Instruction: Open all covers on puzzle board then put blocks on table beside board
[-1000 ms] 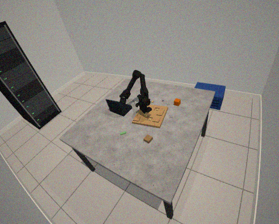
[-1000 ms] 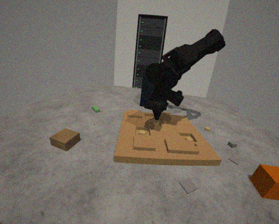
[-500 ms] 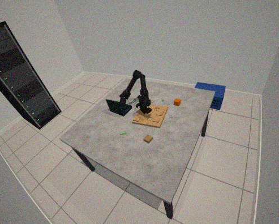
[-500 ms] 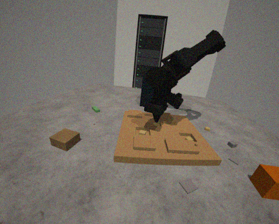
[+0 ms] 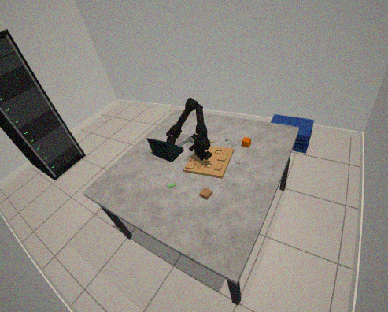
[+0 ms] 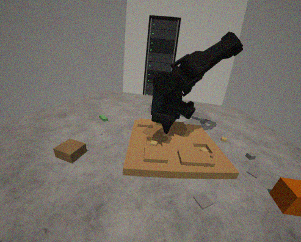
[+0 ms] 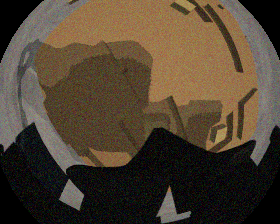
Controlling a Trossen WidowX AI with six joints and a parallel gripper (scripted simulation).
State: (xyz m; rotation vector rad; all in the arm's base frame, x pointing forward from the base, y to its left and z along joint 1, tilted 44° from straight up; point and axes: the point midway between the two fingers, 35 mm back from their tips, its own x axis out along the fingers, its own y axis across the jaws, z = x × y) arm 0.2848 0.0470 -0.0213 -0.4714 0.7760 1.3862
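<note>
Now: the tan puzzle board 50 mm ahead of my gripper tip and 10 mm to the left of it. Also, from my gripper tip: small green piece (300 mm to the right, 60 mm behind, 10 mm below); orange cube (310 mm to the left, 210 mm ahead, 10 mm above); brown block (250 mm to the right, 200 mm ahead, 10 mm below).
</note>
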